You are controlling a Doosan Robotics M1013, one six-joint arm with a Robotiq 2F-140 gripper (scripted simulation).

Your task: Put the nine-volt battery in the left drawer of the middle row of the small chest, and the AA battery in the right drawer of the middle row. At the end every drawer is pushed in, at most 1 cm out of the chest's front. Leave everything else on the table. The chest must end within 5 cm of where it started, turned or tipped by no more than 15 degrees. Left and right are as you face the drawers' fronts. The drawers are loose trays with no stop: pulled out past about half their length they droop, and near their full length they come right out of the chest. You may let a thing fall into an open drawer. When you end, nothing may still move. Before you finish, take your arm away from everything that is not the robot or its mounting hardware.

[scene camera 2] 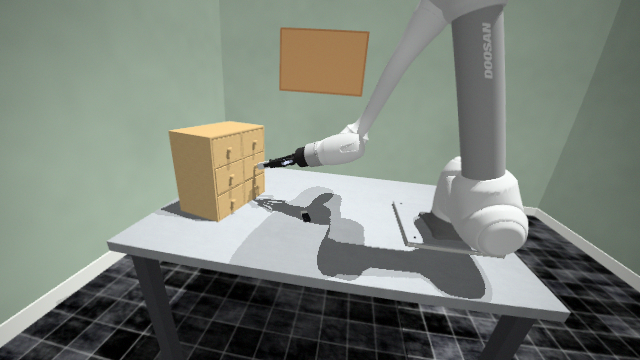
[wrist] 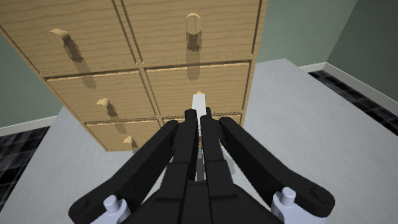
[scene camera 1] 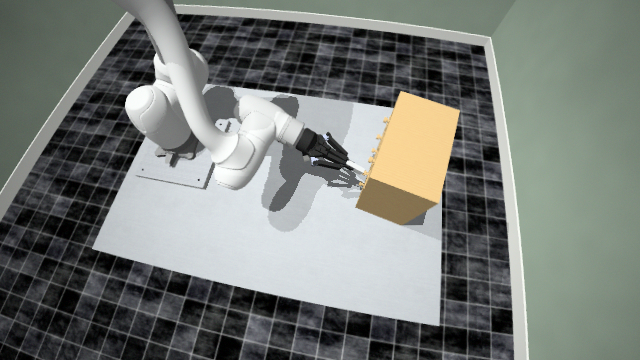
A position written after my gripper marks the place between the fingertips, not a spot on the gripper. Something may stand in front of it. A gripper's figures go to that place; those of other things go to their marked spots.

Labels:
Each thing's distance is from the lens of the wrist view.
my gripper [wrist: 199, 103]: 22 cm
drawer [wrist: 113, 135]: 35 cm
drawer [wrist: 224, 84]: 23 cm

